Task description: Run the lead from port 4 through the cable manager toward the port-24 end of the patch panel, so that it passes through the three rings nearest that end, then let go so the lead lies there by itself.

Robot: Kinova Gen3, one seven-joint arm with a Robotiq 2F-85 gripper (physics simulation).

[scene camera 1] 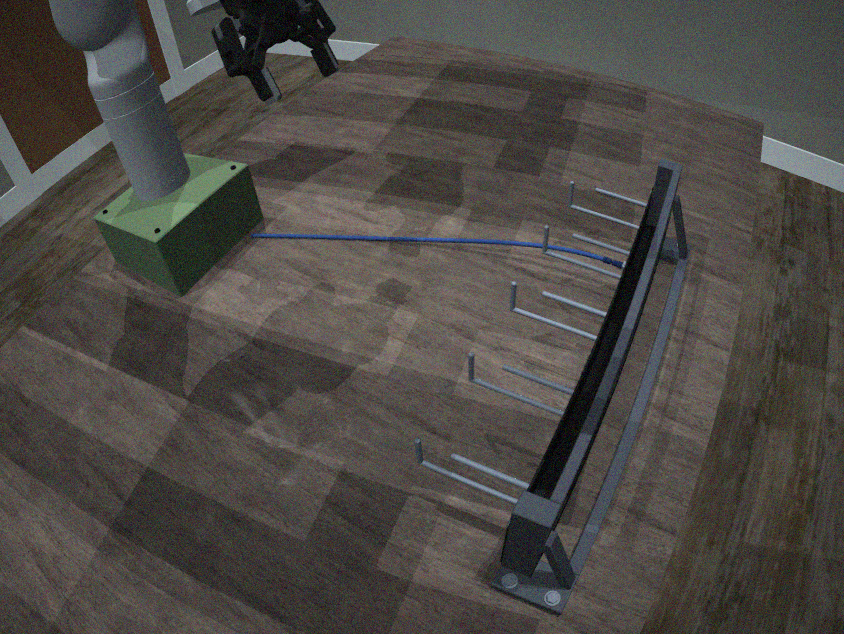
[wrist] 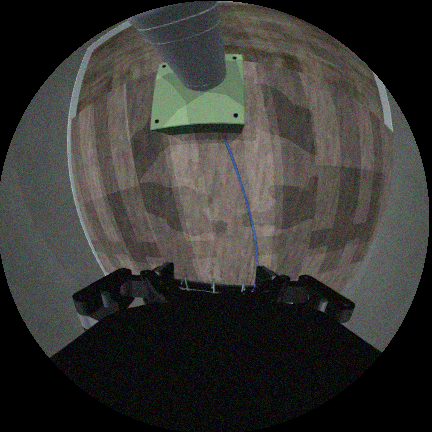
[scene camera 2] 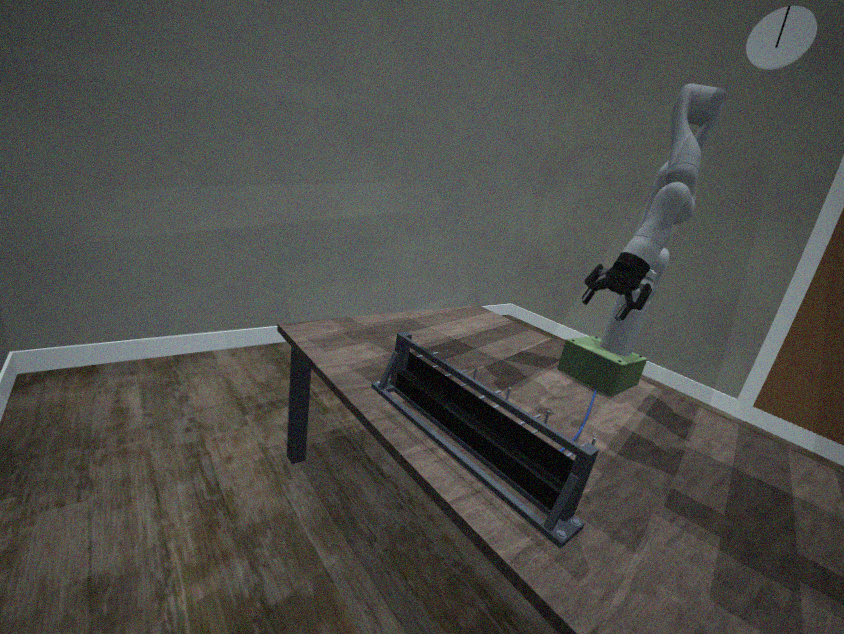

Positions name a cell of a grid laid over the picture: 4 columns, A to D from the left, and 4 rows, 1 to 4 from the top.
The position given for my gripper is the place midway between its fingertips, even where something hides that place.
My gripper shows in scene camera 1 (B1), in the wrist view (B3) and in scene camera 2 (C2).
